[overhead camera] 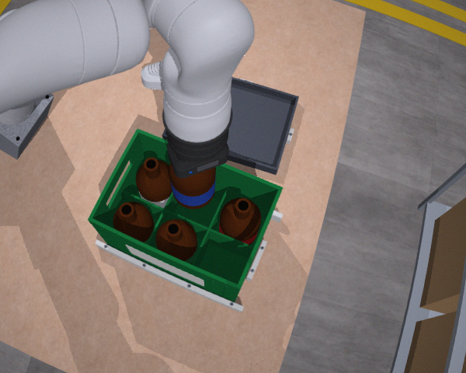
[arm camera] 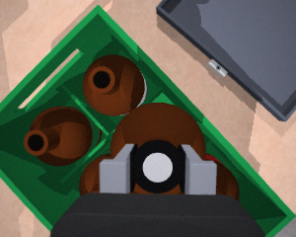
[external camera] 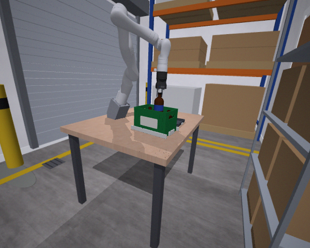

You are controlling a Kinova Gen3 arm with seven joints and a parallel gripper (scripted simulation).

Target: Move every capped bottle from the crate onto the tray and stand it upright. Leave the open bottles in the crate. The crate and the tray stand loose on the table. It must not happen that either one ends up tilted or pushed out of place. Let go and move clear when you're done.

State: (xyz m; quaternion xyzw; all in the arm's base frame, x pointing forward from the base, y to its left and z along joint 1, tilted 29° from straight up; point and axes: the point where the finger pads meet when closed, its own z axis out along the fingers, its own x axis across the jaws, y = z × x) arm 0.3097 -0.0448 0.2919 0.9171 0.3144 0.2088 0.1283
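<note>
My hand is 6 cm above the capped bottle. The rest, counted from my hand: dark grey tray (2 cm ahead, 23 cm to the left, 26 cm below); green crate (4 cm to the right, 18 cm below).
</note>
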